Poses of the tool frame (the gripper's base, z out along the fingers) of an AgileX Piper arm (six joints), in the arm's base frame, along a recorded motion.
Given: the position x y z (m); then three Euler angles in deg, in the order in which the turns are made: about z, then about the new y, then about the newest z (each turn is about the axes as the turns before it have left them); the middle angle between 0 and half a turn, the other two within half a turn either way.
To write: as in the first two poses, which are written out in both.
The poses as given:
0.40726 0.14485 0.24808 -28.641 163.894 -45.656
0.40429 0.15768 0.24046 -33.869 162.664 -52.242
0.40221 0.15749 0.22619 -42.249 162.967 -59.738
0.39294 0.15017 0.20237 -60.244 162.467 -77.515
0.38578 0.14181 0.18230 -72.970 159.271 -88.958
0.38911 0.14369 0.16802 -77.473 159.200 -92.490
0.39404 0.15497 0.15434 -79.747 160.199 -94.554
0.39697 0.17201 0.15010 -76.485 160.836 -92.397
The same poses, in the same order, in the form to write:
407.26 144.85 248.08 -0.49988 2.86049 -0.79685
404.29 157.68 240.46 -0.59113 2.83902 -0.91179
402.21 157.49 226.19 -0.73738 2.84431 -1.04262
392.94 150.17 202.37 -1.05146 2.83558 -1.35289
385.78 141.81 182.30 -1.27357 2.77980 -1.55261
389.11 143.69 168.02 -1.35216 2.77856 -1.61426
394.04 154.97 154.34 -1.39185 2.79600 -1.65028
396.97 172.01 150.10 -1.33492 2.80712 -1.61263

